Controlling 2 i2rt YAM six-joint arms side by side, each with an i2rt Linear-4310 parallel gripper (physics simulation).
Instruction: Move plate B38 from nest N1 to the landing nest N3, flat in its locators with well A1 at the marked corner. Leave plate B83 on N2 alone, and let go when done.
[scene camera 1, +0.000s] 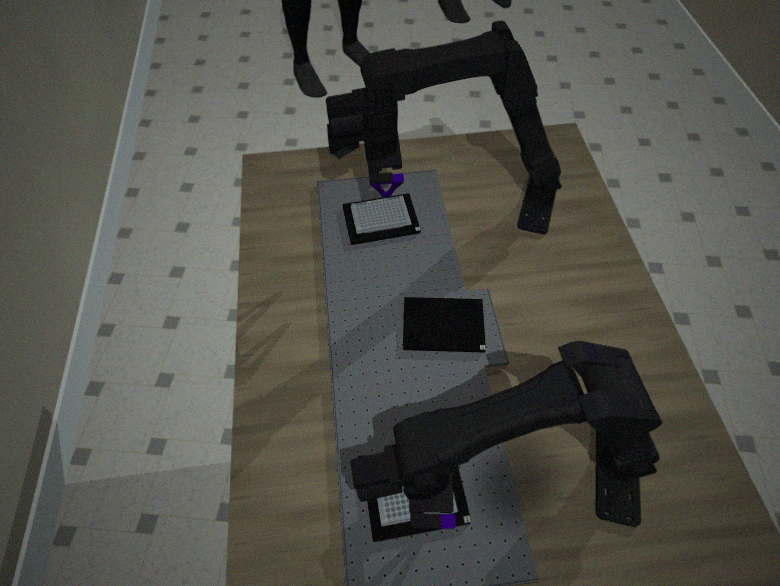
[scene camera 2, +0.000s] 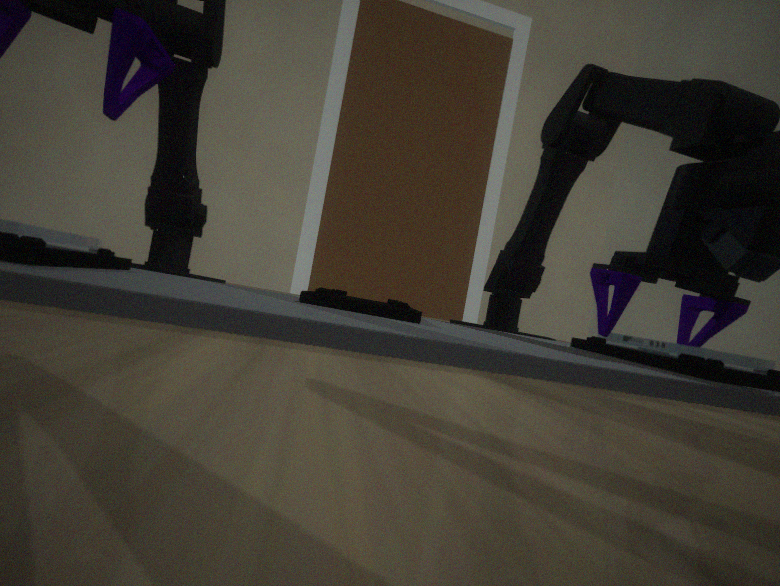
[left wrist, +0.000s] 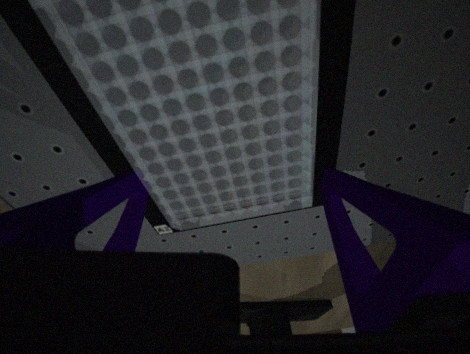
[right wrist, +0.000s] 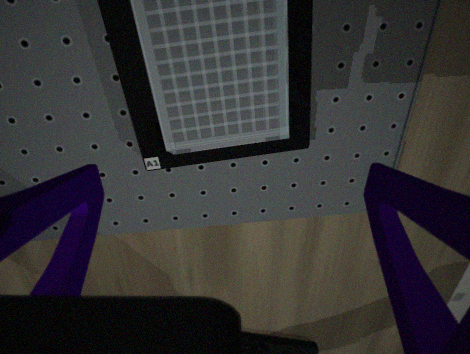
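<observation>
A pale plate with round wells (scene camera 1: 394, 509) (scene camera 2: 712, 354) (left wrist: 200, 125) lies in a black nest (scene camera 1: 378, 534) (left wrist: 330, 100). My left gripper (scene camera 1: 438, 504) (scene camera 2: 646, 340) (left wrist: 235, 176) is open low over it, fingertips near its two long sides; contact is unclear. Another pale plate with squarish wells (scene camera 1: 380, 214) (scene camera 2: 50, 234) (right wrist: 225, 75) lies in a second black nest (scene camera 1: 384, 236) (right wrist: 300, 75). My right gripper (scene camera 1: 387, 189) (right wrist: 234, 178) is open, high above that nest's end. The middle nest (scene camera 1: 443, 324) (scene camera 2: 359, 304) holds no plate. Plate names are unreadable.
A grey perforated board (scene camera 1: 365, 378) carries the nests on a wooden table (scene camera 1: 277, 352). White corner tags (scene camera 1: 482, 347) (left wrist: 163, 229) (right wrist: 152, 163) mark the nests; A1 is readable in the right wrist view. The left arm (scene camera 1: 498, 419) reaches across the board's near part.
</observation>
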